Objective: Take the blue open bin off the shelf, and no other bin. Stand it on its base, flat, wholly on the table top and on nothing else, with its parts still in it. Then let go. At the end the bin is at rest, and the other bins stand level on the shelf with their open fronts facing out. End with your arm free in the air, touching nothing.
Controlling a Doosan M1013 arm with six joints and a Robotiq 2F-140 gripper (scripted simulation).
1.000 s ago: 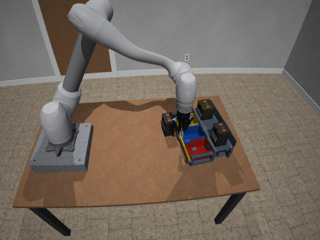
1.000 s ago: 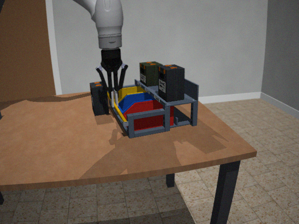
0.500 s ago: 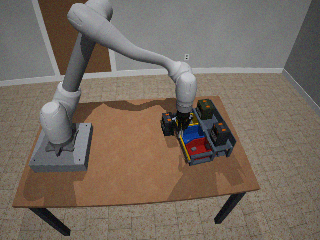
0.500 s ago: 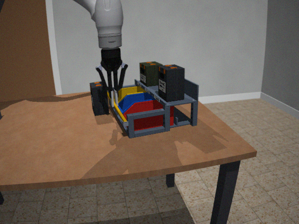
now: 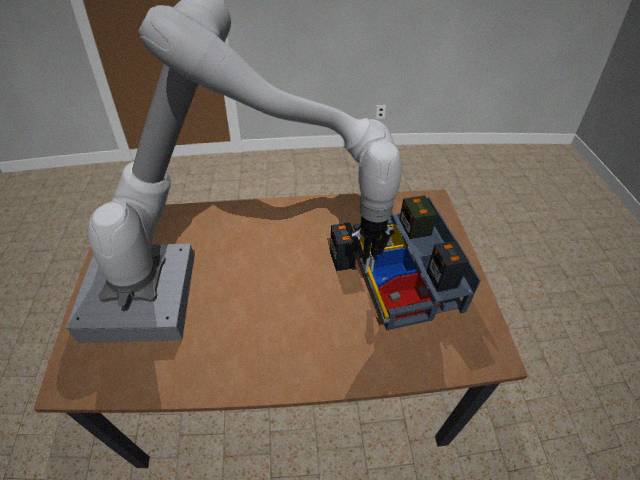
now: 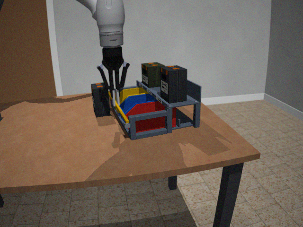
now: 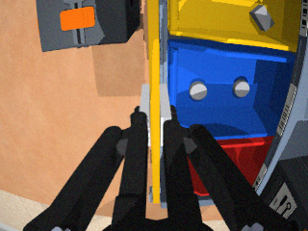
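My gripper is now 100 mm short of the blue open bin, 20 mm to the right of it and 60 mm above it. Round my hand: yellow bin: 90 mm ahead, 130 mm to the left, 60 mm below; then black box: 70 mm behind, 100 mm to the left, 40 mm below; then yellow strip: 30 mm below.
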